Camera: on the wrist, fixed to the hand. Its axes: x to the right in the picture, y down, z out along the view.
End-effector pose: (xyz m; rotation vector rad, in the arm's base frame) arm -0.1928 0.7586 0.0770 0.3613 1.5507 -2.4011
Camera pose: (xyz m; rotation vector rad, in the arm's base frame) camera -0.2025 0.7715 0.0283 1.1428 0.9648 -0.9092
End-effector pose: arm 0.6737 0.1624 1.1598 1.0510 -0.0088 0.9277
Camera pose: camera 0.6554 0.2067 1.1781 0.4938 -0.9047 2.2817
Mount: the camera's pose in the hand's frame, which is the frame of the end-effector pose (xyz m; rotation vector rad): 0.0248 0.0329 -0.0306 -0.3372 0.1726 1.5424
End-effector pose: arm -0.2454 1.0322 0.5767 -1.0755 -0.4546 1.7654
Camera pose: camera -0.2412 1.0343 0.5256 1.5847 -0.2873 -2.1840
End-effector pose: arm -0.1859 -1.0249 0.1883 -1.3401 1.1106 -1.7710
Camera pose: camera -0.2219 -1.0533 0.1653 -0.1434 1.8148 -0.5241
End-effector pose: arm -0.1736 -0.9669 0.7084 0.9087 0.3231 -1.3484
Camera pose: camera -0.1283 -0.9636 0.6845 0.6674 -0.0735 0.2059
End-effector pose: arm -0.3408 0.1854 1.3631 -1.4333 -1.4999 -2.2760
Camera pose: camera -0.3585 0.1554 1.4008 -1.4764 0.2303 -1.4653
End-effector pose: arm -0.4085 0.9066 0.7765 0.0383 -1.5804 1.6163
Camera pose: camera -0.4272 0.9506 0.7578 1.6040 1.5353 -1.9356
